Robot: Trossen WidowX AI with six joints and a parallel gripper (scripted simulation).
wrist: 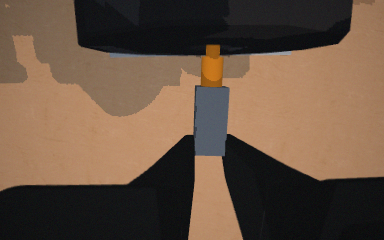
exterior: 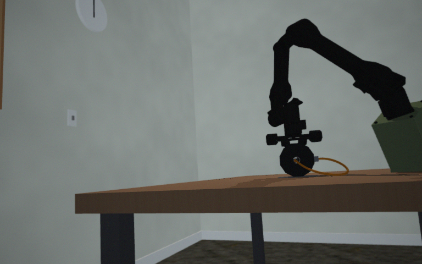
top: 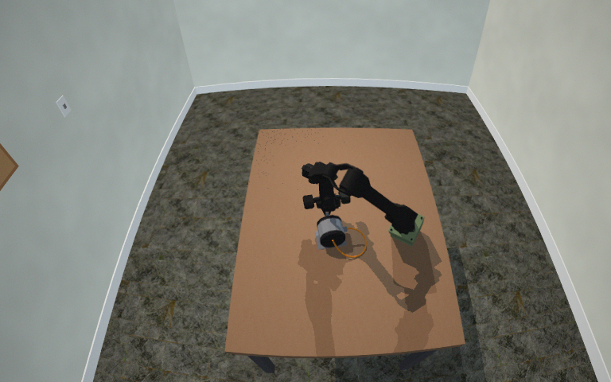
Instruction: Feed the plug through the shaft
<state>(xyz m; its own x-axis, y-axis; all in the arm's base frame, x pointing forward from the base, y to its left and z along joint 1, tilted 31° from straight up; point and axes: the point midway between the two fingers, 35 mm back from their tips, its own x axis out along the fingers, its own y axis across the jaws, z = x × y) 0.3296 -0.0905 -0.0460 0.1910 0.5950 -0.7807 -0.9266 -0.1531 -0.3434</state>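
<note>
My gripper is now 40 mm to the right of the orange cable, 30 mm above it and 10 mm past it. Round my hand: plug 30 mm below, 20 mm to the left; grey stub 80 mm behind, 70 mm to the left, 30 mm below.
</note>
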